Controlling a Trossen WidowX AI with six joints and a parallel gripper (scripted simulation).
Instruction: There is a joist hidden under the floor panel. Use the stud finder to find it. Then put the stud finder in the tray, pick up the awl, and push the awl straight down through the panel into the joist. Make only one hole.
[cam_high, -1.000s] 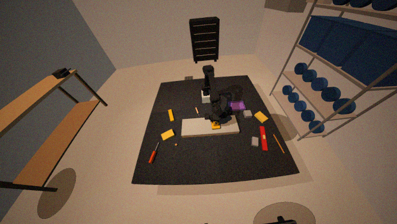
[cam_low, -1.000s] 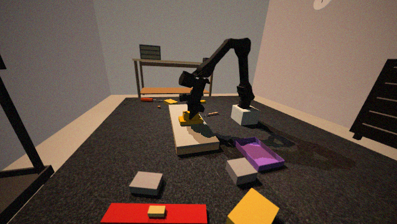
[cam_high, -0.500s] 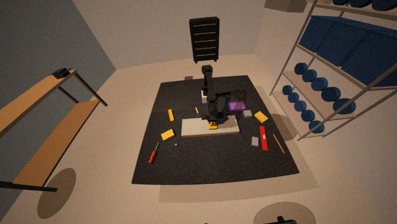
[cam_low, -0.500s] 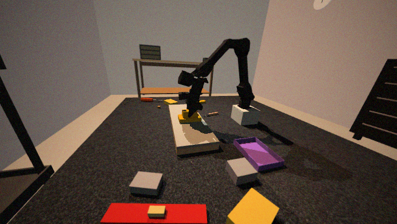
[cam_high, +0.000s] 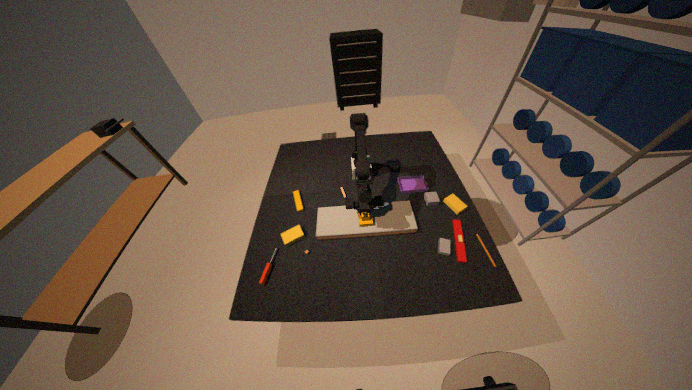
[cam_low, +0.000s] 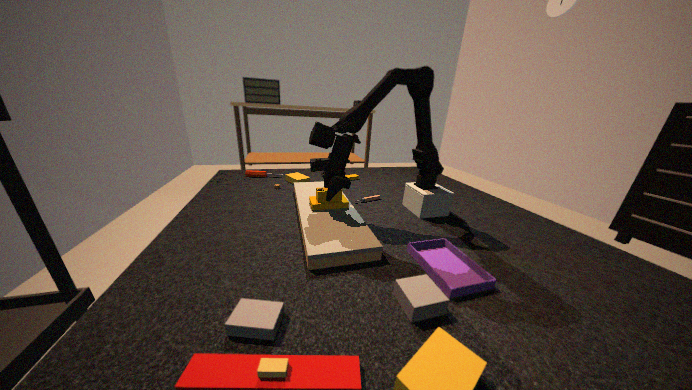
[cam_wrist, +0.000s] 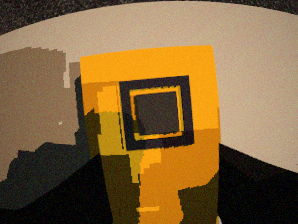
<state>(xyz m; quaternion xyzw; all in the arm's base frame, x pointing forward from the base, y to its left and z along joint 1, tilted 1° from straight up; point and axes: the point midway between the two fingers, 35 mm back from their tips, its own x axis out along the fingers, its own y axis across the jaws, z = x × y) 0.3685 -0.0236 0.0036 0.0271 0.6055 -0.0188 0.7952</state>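
Now: the purple tray 34 cm to the left of my gripper tip, 21 cm behind it and 5 cm below it. The rest, counted from my gripper tip: awl: 19 cm behind, 9 cm to the right, 6 cm below; stud finder: 2 cm above, 1 cm ahead; square indicator window: 3 cm above, 2 cm ahead.
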